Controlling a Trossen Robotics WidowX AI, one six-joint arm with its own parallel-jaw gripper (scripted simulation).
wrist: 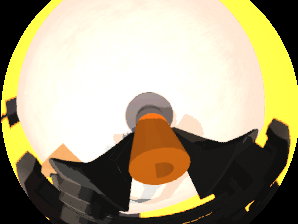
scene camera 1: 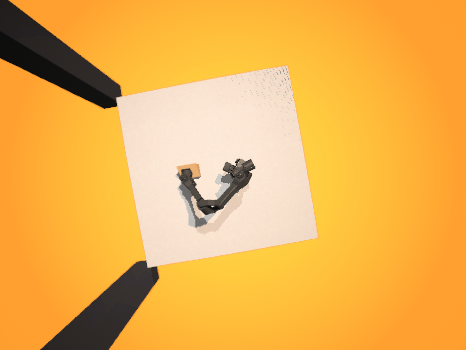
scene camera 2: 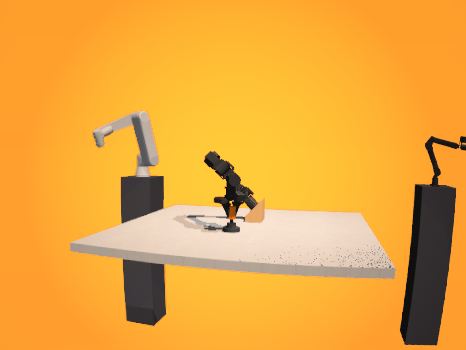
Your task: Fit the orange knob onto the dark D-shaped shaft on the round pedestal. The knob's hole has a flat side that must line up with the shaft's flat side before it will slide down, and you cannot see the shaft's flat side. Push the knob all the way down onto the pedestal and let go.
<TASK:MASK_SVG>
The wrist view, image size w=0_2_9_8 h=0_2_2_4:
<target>my gripper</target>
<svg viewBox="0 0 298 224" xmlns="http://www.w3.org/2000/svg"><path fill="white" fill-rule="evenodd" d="M290 133L287 124L273 117L267 125L267 139L262 148L262 145L255 143L258 128L253 131L250 129L245 135L229 141L216 141L172 127L174 135L180 139L180 143L188 152L188 173L193 185L196 186L194 189L201 200L212 194L216 197L205 204L197 205L197 208L165 216L118 216L120 212L129 213L132 177L129 175L129 161L132 156L130 151L133 147L134 132L88 163L73 163L49 157L49 164L60 179L63 179L57 188L44 173L41 173L43 165L40 165L40 161L37 161L37 157L31 152L25 152L23 157L17 160L16 172L21 188L27 193L29 200L52 224L249 224L269 204L279 188L278 181L275 180L289 161L287 157L290 153Z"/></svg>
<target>orange knob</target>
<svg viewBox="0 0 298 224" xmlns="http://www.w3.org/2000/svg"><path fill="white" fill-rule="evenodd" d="M140 117L136 128L134 128L132 151L130 151L132 156L130 156L129 175L142 184L162 185L172 183L172 181L177 180L178 177L181 177L188 171L190 164L188 152L185 151L184 145L180 143L180 139L174 135L173 129L165 117L158 115Z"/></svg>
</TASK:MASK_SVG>
